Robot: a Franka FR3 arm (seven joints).
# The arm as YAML. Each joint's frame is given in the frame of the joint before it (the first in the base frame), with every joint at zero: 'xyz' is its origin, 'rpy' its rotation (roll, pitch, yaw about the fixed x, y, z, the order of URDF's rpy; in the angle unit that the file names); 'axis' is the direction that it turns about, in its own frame. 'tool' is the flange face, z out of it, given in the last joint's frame.
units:
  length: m
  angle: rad
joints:
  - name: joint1
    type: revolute
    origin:
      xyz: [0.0, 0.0, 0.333]
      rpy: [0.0, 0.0, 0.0]
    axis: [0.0, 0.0, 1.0]
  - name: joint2
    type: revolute
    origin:
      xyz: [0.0, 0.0, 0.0]
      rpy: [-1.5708, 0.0, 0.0]
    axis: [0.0, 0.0, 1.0]
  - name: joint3
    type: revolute
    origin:
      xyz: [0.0, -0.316, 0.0]
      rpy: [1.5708, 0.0, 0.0]
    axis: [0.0, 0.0, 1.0]
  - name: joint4
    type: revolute
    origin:
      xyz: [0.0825, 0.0, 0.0]
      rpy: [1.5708, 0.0, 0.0]
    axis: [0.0, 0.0, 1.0]
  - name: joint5
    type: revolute
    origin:
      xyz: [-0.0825, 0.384, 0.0]
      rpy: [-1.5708, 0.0, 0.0]
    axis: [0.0, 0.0, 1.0]
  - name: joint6
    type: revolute
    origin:
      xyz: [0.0, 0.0, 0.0]
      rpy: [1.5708, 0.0, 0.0]
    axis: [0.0, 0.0, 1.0]
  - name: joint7
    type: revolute
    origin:
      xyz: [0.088, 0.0, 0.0]
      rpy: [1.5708, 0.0, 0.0]
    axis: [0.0, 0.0, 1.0]
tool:
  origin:
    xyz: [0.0, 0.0, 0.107]
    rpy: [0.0, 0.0, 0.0]
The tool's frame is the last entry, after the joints.
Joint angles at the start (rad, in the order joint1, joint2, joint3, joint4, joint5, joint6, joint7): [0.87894, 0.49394, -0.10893, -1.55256, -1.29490, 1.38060, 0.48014]
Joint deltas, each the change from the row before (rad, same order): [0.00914, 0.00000, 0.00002, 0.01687, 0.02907, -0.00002, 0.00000]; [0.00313, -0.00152, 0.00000, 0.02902, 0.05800, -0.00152, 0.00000]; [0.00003, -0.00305, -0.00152, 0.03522, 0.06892, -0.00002, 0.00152]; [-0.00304, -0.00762, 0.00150, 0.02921, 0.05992, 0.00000, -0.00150]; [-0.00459, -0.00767, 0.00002, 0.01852, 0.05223, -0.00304, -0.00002]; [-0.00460, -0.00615, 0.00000, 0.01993, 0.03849, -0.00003, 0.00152]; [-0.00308, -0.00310, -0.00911, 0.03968, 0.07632, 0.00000, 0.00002]
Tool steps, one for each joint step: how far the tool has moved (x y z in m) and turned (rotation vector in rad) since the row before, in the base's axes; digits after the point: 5 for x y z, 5 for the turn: [-0.00351, 0.00659, 0.00406, 0.03075, 0.00606, -0.00300]; [-0.00210, 0.00436, 0.00720, 0.05879, 0.01509, -0.02143]; [-0.00090, 0.00314, 0.00982, 0.07301, 0.01574, -0.02708]; [-0.00122, 0.00205, 0.01102, 0.06654, 0.01560, -0.02137]; [-0.00090, -0.00083, 0.00754, 0.05280, 0.01686, -0.02349]; [0.00020, -0.00025, 0.00865, 0.04568, 0.00618, -0.01603]; [0.00121, -0.00002, 0.01234, 0.08066, 0.01725, -0.03004]
